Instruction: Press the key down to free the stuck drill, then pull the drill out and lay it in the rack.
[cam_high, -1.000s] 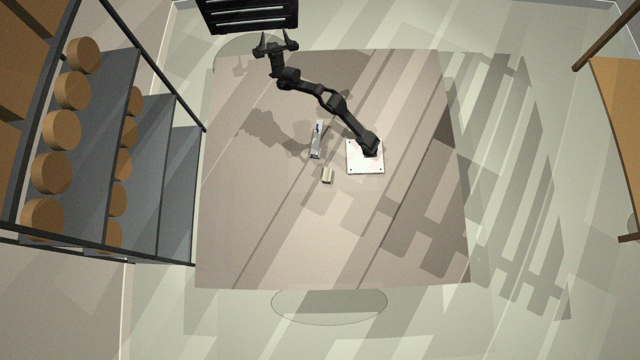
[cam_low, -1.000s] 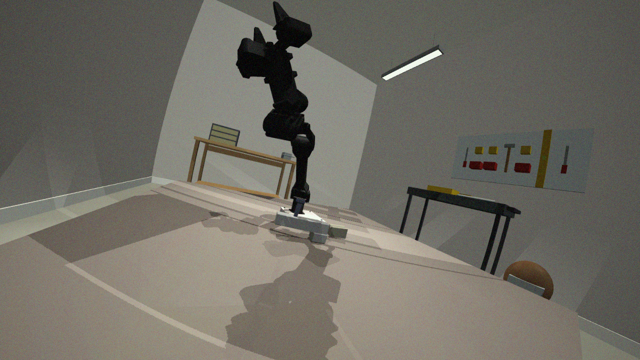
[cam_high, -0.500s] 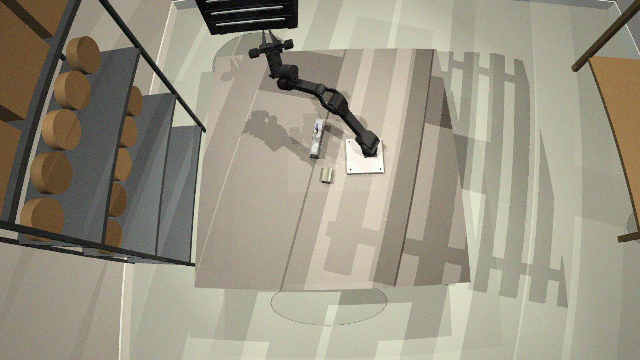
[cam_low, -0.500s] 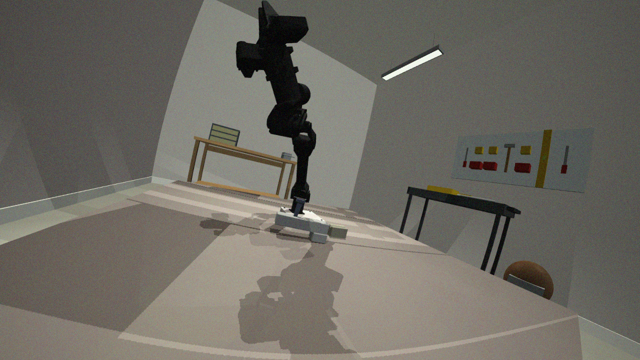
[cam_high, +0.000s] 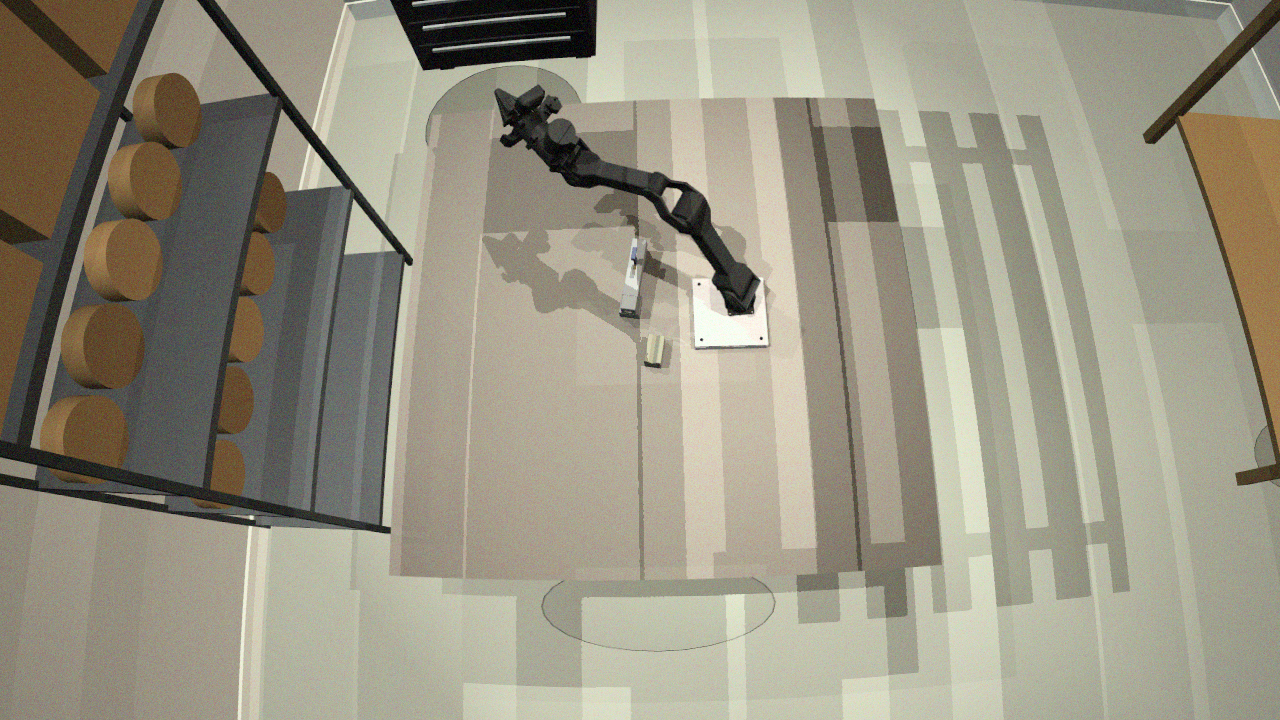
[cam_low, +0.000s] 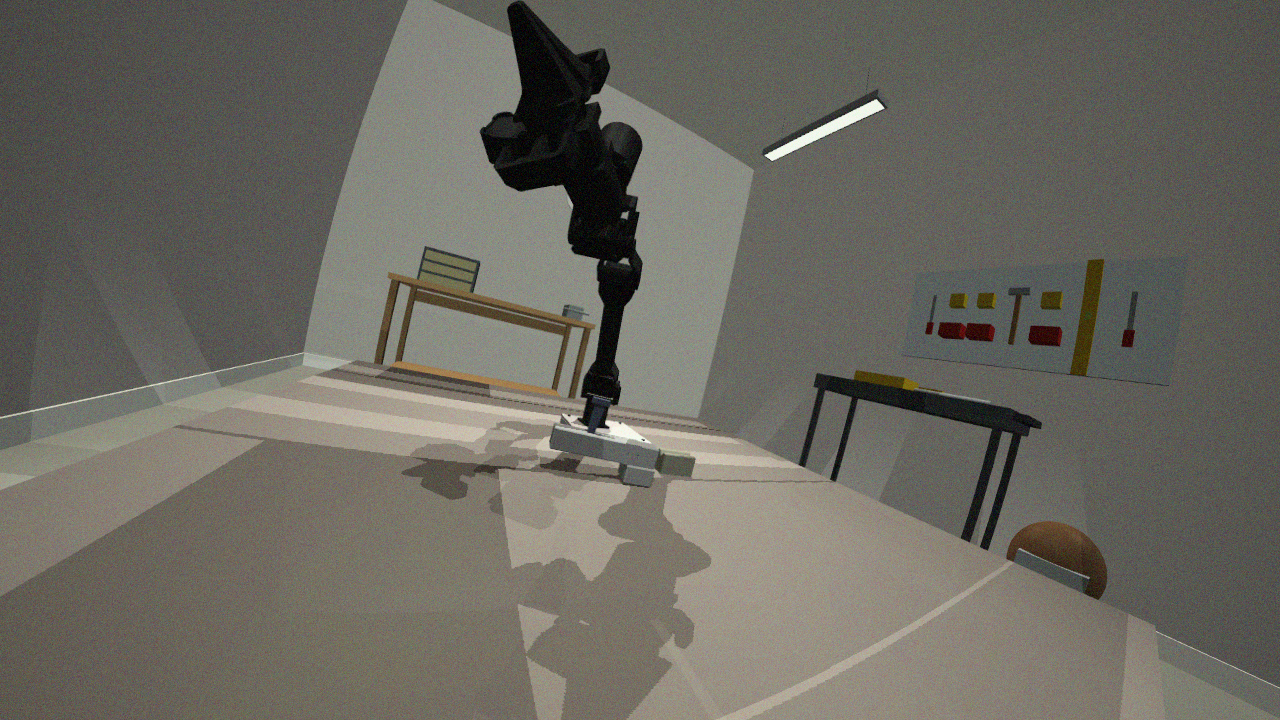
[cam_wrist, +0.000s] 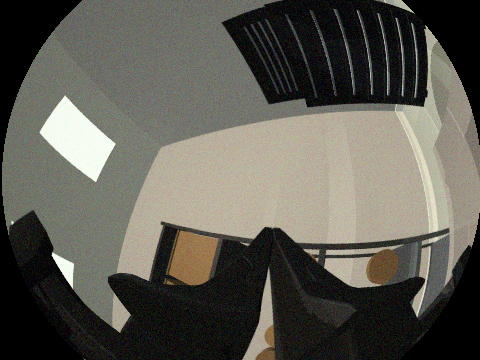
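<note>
Now: the blue key 250 mm behind my gripper tip, 270 mm to the left of it and 350 mm below it. The rest, counted from my gripper tip: dark grey rack (280 mm behind, 480 mm to the left, 430 mm below); then drill (240 mm behind, 320 mm to the left, 400 mm below).
</note>
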